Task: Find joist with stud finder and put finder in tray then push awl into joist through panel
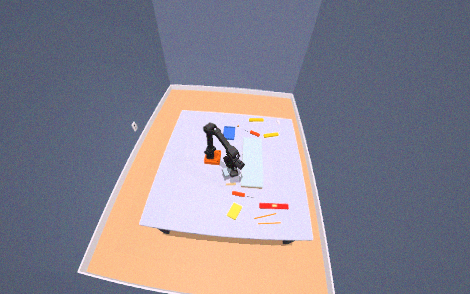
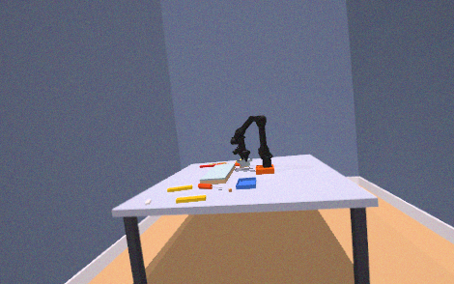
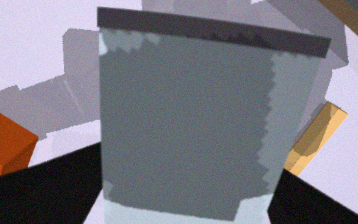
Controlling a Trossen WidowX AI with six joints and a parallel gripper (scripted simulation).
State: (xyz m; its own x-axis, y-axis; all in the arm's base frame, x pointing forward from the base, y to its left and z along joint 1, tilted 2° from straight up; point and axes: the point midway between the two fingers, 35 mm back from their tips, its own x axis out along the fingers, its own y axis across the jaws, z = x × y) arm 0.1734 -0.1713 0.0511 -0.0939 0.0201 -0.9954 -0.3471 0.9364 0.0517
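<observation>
Right now my gripper tip is 2 cm past the awl, 9 cm to the left of it and 6 cm above it. Round my gripper tip: red level: 34 cm ahead, 29 cm to the right, 5 cm below; stud finder: 1 cm behind, 2 cm below; yellow block: 3 cm ahead, 32 cm to the right, 5 cm below.
</observation>
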